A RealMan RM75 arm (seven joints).
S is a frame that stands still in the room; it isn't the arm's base.
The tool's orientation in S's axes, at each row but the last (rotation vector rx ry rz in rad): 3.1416, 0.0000, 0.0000; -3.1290, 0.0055, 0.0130; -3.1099, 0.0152, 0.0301; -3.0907, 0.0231, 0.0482; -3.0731, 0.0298, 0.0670; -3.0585, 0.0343, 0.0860; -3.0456, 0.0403, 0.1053; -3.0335, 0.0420, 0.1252; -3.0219, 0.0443, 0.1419; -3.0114, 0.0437, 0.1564; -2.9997, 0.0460, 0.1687; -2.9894, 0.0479, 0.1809; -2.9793, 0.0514, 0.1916
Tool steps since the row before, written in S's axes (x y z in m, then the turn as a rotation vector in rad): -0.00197, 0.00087, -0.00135, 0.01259, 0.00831, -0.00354; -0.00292, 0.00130, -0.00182, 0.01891, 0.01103, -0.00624; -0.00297, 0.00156, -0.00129, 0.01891, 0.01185, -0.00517; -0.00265, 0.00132, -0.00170, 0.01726, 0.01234, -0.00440; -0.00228, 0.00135, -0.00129, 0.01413, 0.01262, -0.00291; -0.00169, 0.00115, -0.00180, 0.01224, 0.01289, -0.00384; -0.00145, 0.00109, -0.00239, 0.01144, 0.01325, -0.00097; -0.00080, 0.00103, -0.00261, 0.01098, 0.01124, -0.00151; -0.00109, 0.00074, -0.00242, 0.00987, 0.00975, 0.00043; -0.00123, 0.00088, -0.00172, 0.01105, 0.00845, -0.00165; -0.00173, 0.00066, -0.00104, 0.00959, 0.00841, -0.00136; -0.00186, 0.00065, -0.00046, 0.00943, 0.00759, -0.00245; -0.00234, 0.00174, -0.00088, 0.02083, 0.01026, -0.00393
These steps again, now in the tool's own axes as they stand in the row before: -0.00197, -0.00087, 0.00135, 0.01259, -0.00831, 0.00354; -0.00291, -0.00127, 0.00186, 0.01892, -0.01102, 0.00622; -0.00296, -0.00149, 0.00140, 0.01889, -0.01187, 0.00518; -0.00261, -0.00119, 0.00185, 0.01721, -0.01237, 0.00449; -0.00224, -0.00121, 0.00148, 0.01402, -0.01269, 0.00315; -0.00161, -0.00096, 0.00198, 0.01218, -0.01283, 0.00421; -0.00130, -0.00082, 0.00258, 0.01117, -0.01344, 0.00144; -0.00060, -0.00073, 0.00276, 0.01080, -0.01137, 0.00180; -0.00087, -0.00042, 0.00258, 0.00955, -0.01007, -0.00019; -0.00106, -0.00062, 0.00193, 0.01097, -0.00857, 0.00158; -0.00162, -0.00045, 0.00130, 0.00949, -0.00851, 0.00145; -0.00180, -0.00050, 0.00077, 0.00948, -0.00754, 0.00242; -0.00225, -0.00148, 0.00143, 0.02091, -0.01045, 0.00286
